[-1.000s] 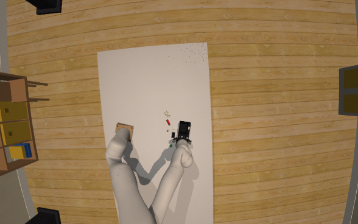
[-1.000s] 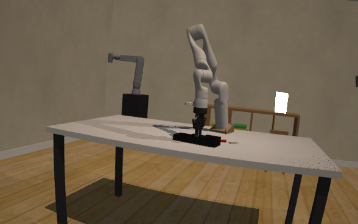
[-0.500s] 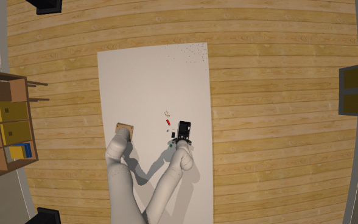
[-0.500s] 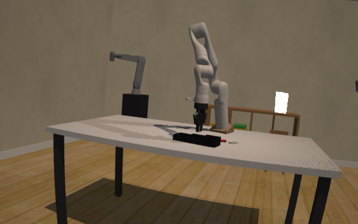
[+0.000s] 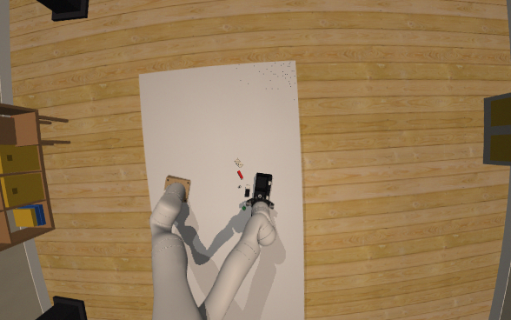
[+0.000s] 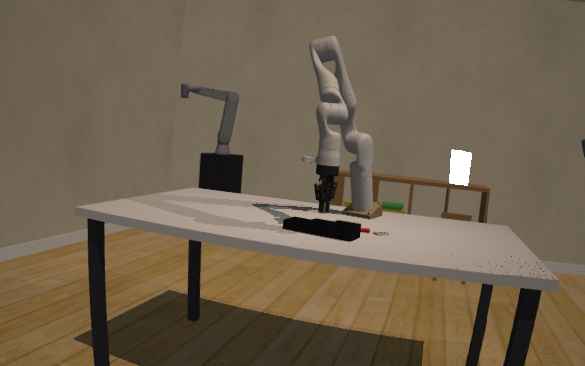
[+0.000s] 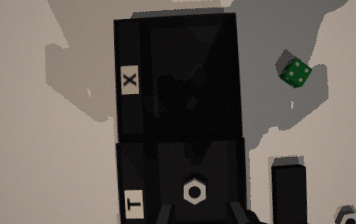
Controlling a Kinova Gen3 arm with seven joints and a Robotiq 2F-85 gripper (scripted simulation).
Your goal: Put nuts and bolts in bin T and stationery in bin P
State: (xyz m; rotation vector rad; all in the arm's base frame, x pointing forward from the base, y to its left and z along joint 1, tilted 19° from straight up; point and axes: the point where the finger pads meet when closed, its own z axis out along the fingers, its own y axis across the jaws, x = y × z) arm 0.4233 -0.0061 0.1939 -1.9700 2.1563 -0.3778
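The black eraser is 80 mm below my hand, 70 mm behind it and 30 mm to the left of it. Also, from my hand: black double bin (60 mm below, 10 mm ahead); then red battery (110 mm to the left, 110 mm behind, 80 mm below); then green die (90 mm behind, 80 mm to the right, 80 mm below).
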